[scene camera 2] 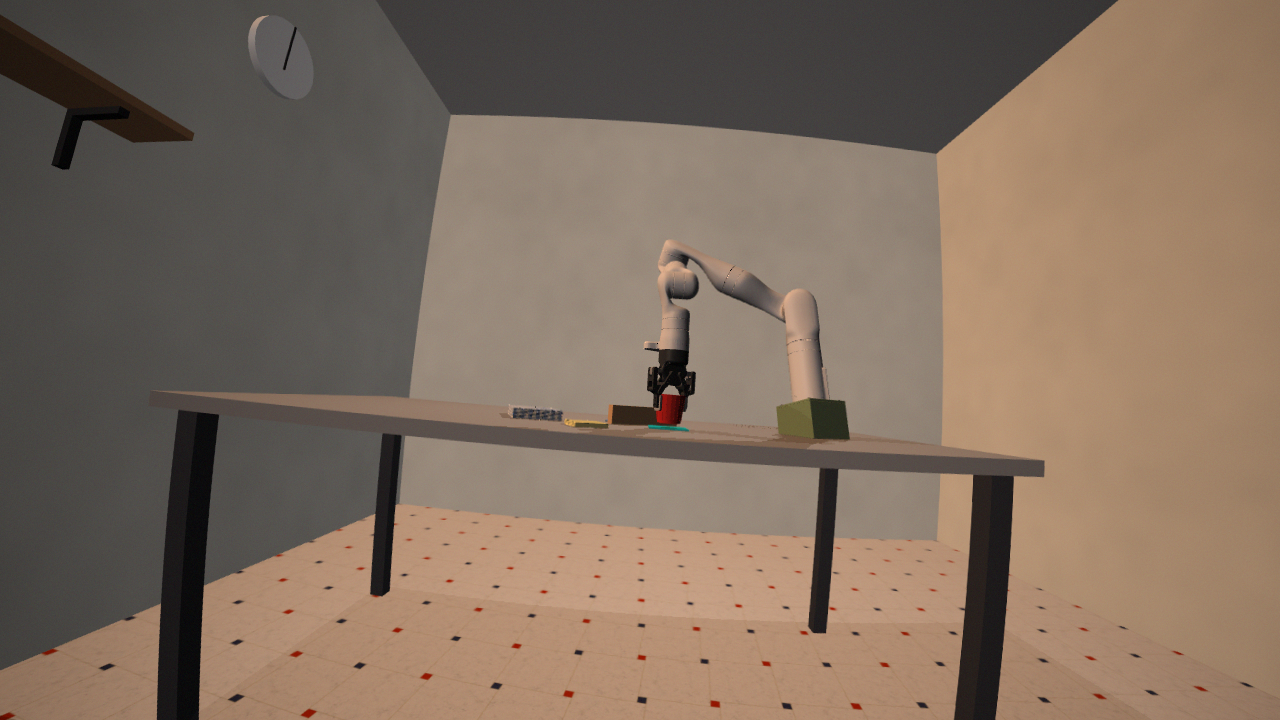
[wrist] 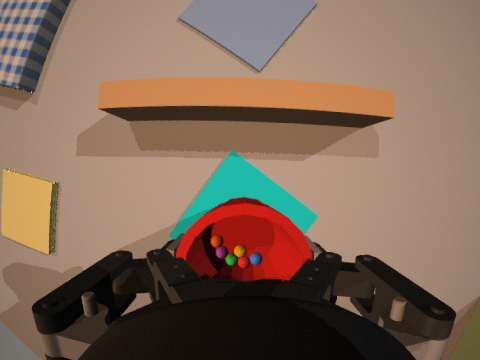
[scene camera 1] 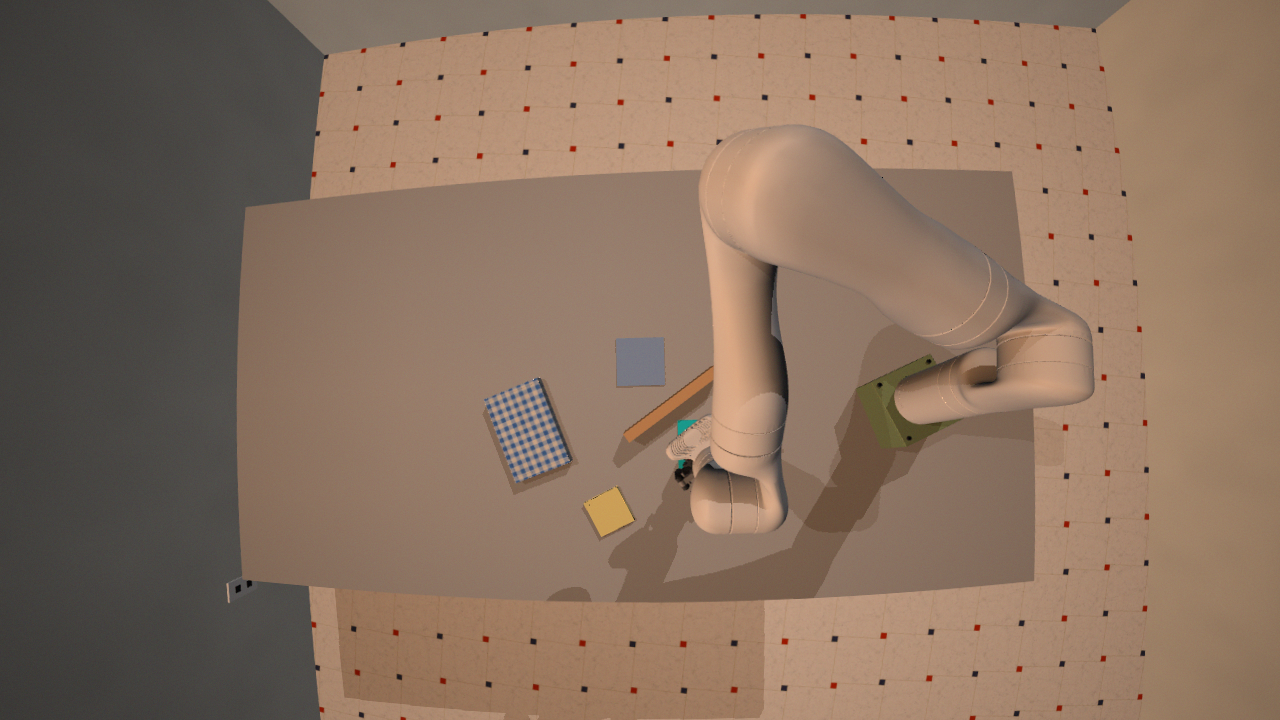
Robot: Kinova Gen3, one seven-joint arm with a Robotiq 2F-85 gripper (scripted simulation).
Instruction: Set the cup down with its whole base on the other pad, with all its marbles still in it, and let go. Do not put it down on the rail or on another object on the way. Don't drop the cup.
Scene:
same spot on orange rail: (wrist: 189,98) = (scene camera 1: 657,418)

